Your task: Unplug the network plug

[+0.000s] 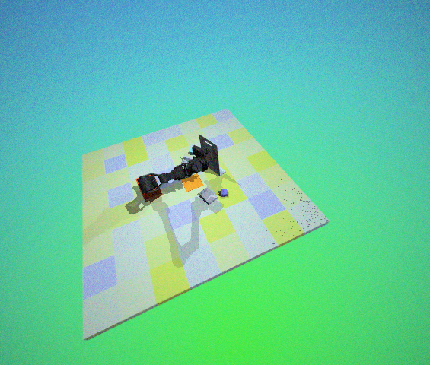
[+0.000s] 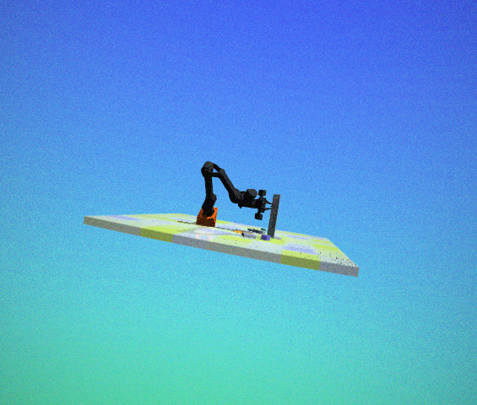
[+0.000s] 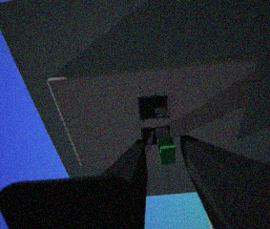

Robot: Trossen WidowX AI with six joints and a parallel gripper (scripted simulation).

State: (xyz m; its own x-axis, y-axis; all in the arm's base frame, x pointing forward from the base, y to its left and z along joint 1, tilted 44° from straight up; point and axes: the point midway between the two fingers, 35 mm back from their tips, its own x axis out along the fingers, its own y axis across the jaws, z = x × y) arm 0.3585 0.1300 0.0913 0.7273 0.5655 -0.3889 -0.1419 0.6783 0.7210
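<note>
Now: gripper tip right at the network plug. Also, from my gripper tip: small purple cube 4 cm ahead, 22 cm to the right, 18 cm below; orange marked square 14 cm behind, 6 cm to the right, 19 cm below; grey upright panel 3 cm ahead, 1 cm to the left, 7 cm below.
</note>
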